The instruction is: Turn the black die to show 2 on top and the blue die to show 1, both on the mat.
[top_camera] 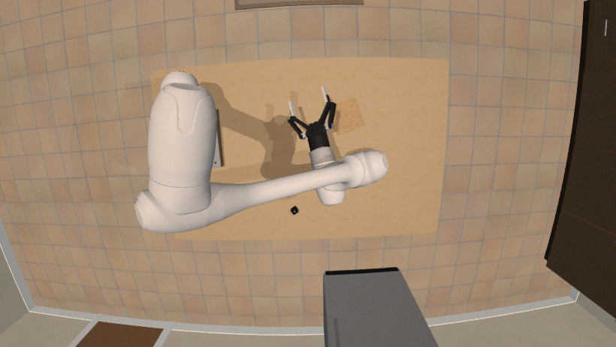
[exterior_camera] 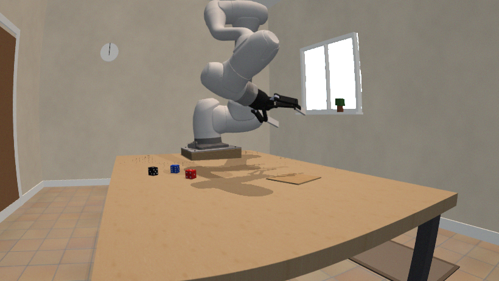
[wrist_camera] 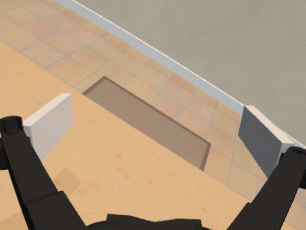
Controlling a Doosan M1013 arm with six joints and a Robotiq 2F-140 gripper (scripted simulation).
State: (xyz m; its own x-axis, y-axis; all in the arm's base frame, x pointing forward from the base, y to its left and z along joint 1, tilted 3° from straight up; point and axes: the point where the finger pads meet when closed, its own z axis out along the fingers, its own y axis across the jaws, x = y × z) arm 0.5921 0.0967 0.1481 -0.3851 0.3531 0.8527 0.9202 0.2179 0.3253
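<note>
The blue die lies 18 cm behind my hand, 43 cm to the right of it and 20 cm below it. The rest, counted from my hand: red die: 4 cm behind, 42 cm to the right, 20 cm below; black die: 16 cm behind, 53 cm to the right, 20 cm below; cork mat: 16 cm ahead, 12 cm to the right, 21 cm below.
</note>
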